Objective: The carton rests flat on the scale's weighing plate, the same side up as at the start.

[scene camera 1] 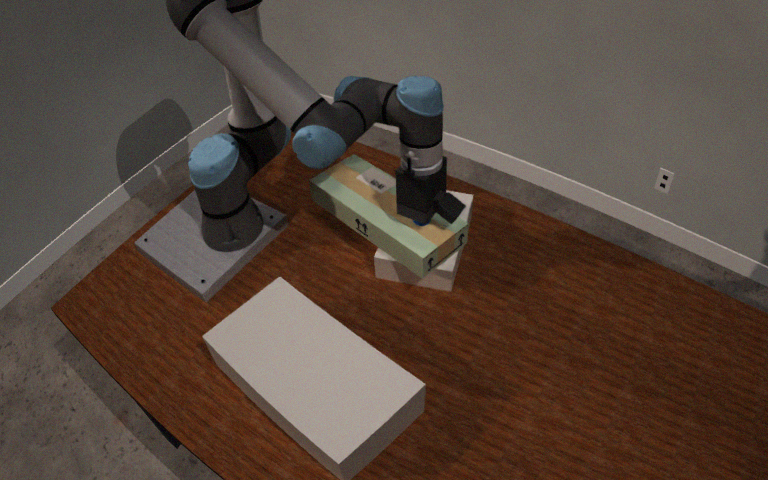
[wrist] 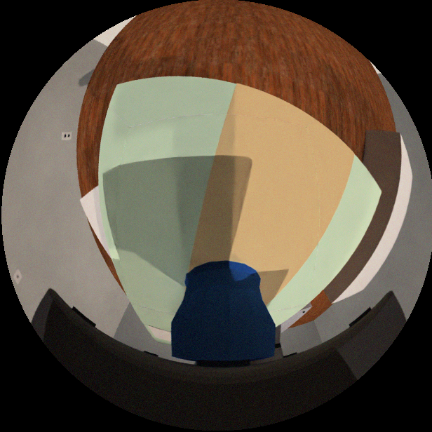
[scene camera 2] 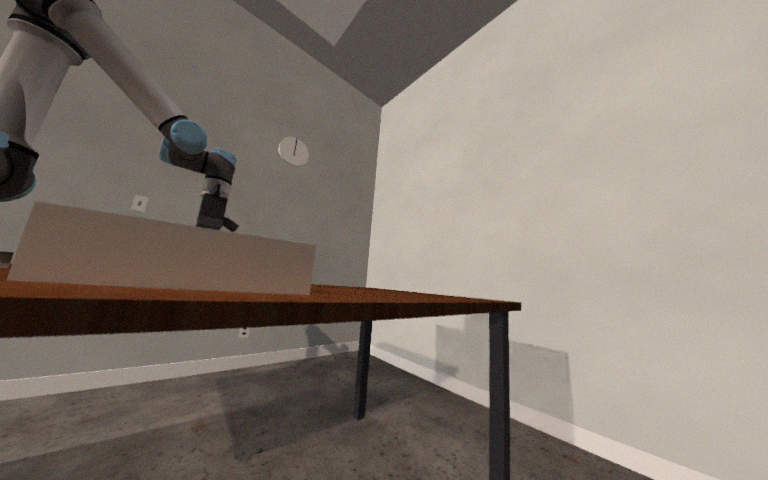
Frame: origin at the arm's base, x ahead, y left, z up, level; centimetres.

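Where they show: hand, its tool point: (scene camera 1: 422,225); arm's base, origin of its link: (scene camera 1: 232,228).
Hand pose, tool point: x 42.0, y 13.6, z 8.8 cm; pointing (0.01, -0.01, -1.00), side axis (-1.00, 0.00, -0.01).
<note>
Each offset is from my tool point to the top centre of the thing. "spot": to the spot under its first point. Level surfaces: height alone.
The carton {dx -9.5, dy +1.6, dz +1.4 cm} (scene camera 1: 356,217) (wrist: 280,200), pale green with a tan tape band and a label on top, lies level, label side up, over the scale in scene view 1. The scale {spot: dx -2.5, dy -6.0, dz -8.9 cm} (scene camera 1: 396,271) (wrist: 91,212) is a low white body; the carton hides most of its plate. The carton sits askew to it, its far-left part reaching out past the scale. Whether it touches the plate cannot be told. My gripper (scene camera 1: 420,220) (wrist: 222,272), a blue suction cup, is on the carton's top near its right end. In scene view 2 the white block hides the carton and scale.
A large white block {dx -1.9, dy -36.5, dz -2.2 cm} (scene camera 1: 311,362) (scene camera 2: 164,249) (wrist: 392,235) stands near the table's front edge. The robot's grey base plate (scene camera 1: 175,254) is at the left on the brown wooden table {dz -12.1 cm} (scene camera 1: 566,339) (scene camera 2: 396,297). Walls stand behind the table.
</note>
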